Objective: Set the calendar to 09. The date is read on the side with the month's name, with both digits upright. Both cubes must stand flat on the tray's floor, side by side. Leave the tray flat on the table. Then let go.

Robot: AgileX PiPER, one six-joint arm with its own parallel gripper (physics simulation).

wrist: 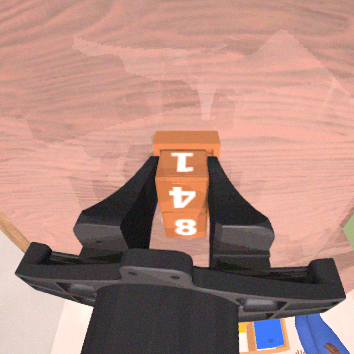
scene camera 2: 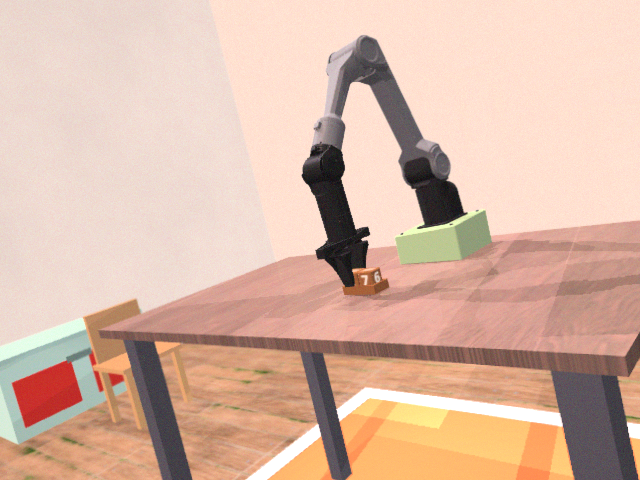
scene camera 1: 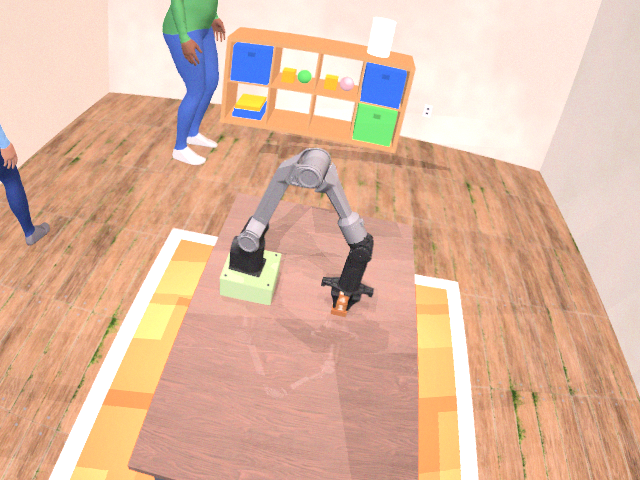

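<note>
The orange calendar tray [scene camera 1: 338, 313] [scene camera 2: 358, 290] [wrist: 186, 137] lies on the table with two orange cubes in it. The cube at the far end in the wrist view [wrist: 182, 192] has 4 on top and 1 on its end side, both upside down there. The other cube [wrist: 186, 227] [scene camera 2: 369, 277] has 8 on top; in scene camera 2 its sides show 7 and 6. My gripper [scene camera 1: 341, 306] [scene camera 2: 355, 279] [wrist: 183, 167] is shut on the cube with 4 on top, still in the tray. A finger hides much of that cube in scene camera 2. I cannot read a month's name.
The light green base block [scene camera 1: 248, 284] [scene camera 2: 429, 248] carries the arm at the table's other side. The wooden table [scene camera 1: 289, 403] [scene camera 2: 465, 315] stands on an orange rug. A shelf, a chair and people are beyond the table.
</note>
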